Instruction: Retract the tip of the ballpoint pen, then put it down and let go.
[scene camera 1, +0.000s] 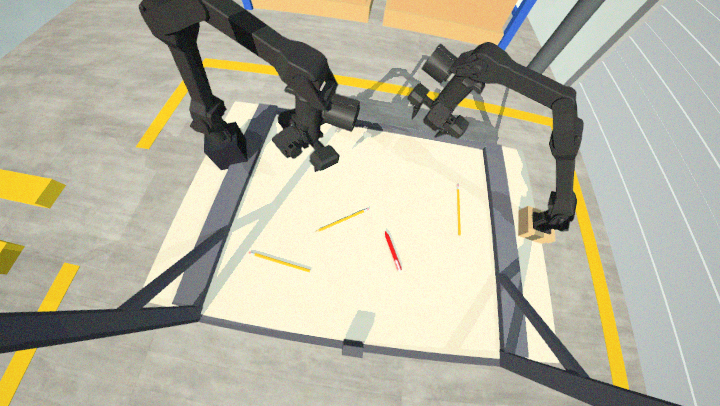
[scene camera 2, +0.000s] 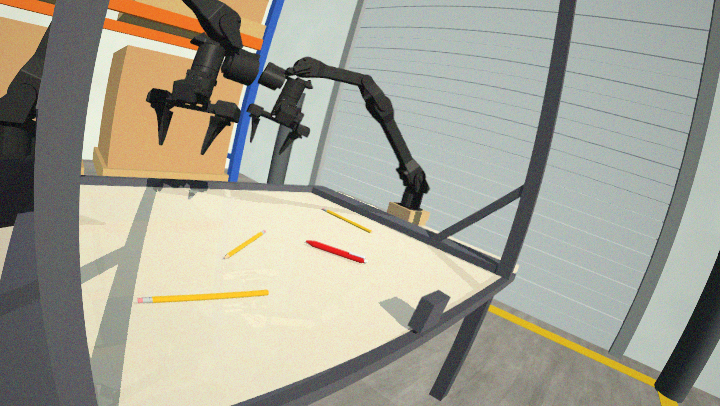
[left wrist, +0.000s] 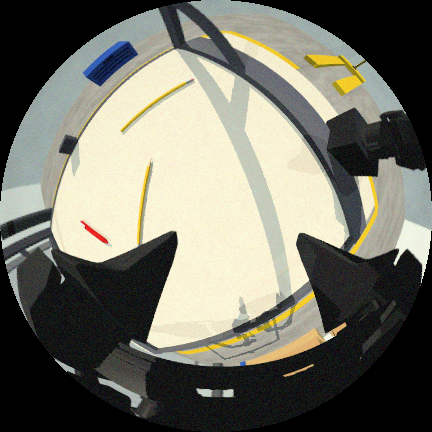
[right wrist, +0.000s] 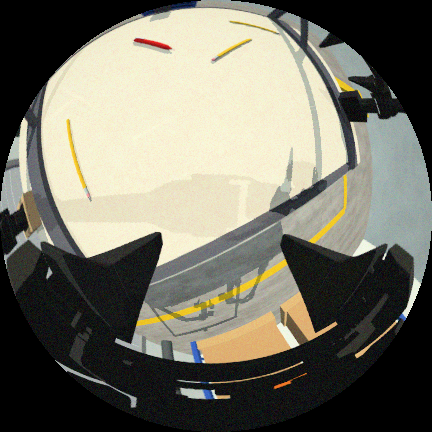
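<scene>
The red ballpoint pen lies flat on the cream table top, right of the middle in scene camera 1. Its coloured pointed end faces the far side, its pale end the near side. Whether the writing tip is out is too small to tell. My left gripper is open and empty, high above the far left of the table. My right gripper is open and empty, raised by the far edge. Both are well apart from the pen.
Three yellow pencils lie around the pen: one near the middle, one at the left and one at the right. A dark block sits on the near edge. Dark frame bars border the table.
</scene>
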